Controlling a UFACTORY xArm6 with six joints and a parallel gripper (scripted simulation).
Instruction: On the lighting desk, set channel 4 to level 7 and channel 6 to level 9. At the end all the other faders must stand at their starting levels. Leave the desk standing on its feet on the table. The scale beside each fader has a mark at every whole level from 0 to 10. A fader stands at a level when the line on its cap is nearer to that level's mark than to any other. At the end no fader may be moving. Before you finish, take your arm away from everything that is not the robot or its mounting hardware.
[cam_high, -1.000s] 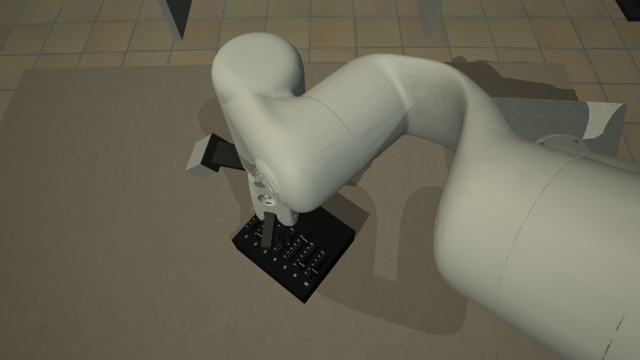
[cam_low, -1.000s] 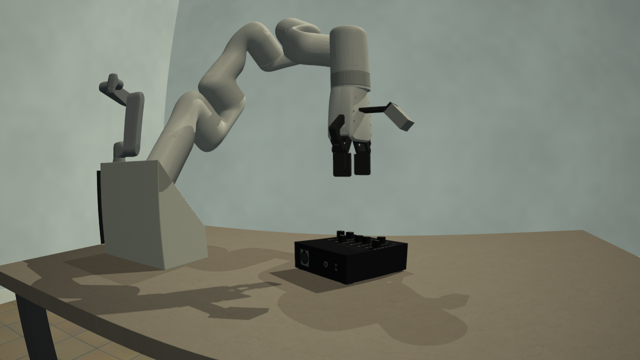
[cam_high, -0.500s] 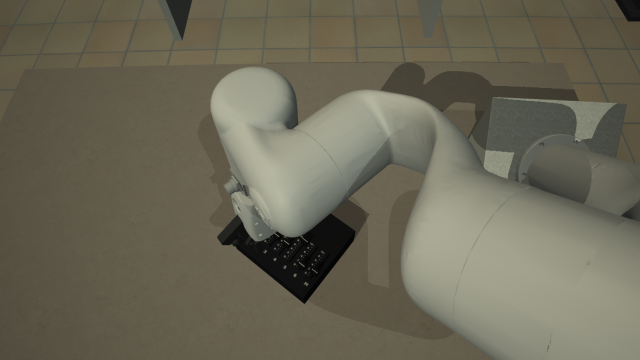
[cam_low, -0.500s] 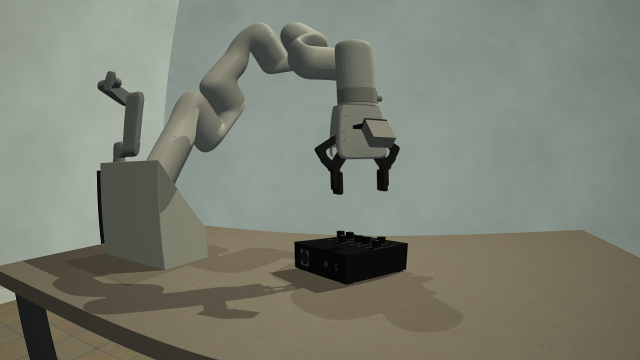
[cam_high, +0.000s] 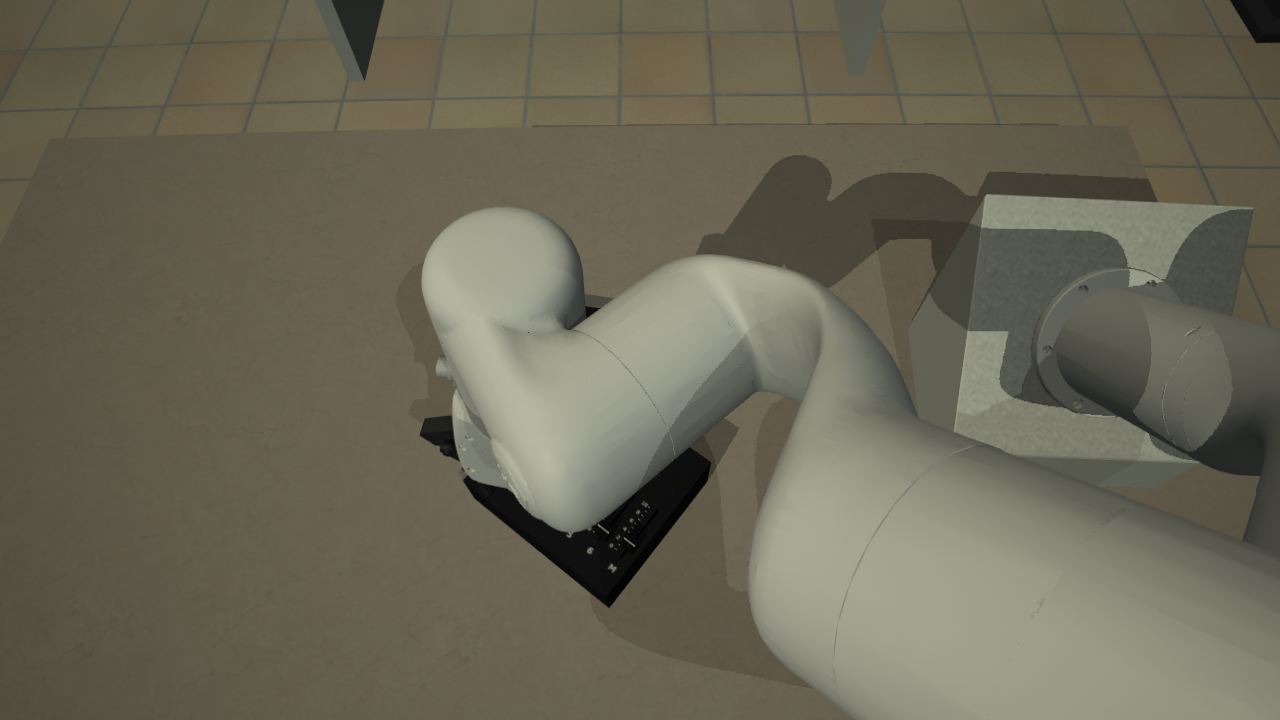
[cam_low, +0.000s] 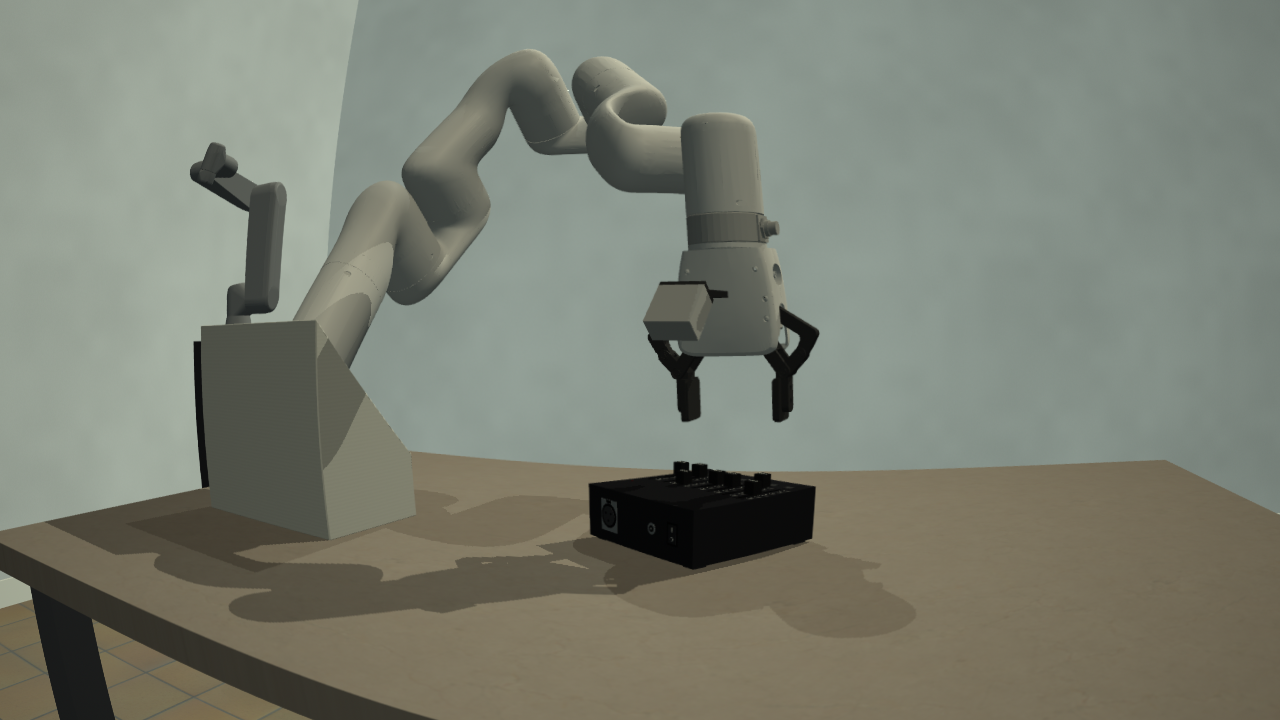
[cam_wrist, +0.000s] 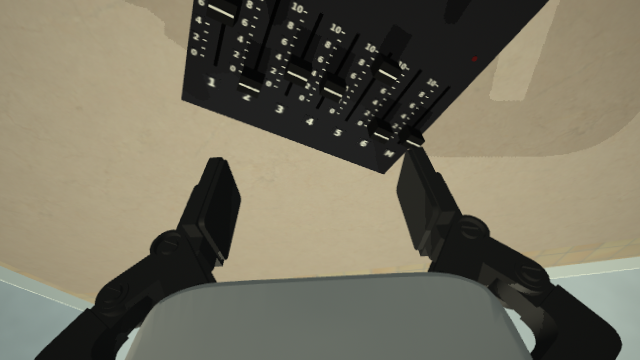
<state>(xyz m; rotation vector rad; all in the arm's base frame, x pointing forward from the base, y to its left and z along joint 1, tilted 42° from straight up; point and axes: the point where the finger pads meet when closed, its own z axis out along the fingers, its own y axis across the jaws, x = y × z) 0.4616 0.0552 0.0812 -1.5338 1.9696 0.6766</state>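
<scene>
Right now my hand is 6 cm above the channel 4 cap, 2 cm to the left of it and 1 cm past it. The rest, counted from my hand: channel 2 cap: 6 cm below, 3 cm to the right, 3 cm ahead; then channel 3 cap: 6 cm below, 3 cm to the right; then channel 6 cap: 6 cm below, 4 cm behind, 2 cm to the left.
</scene>
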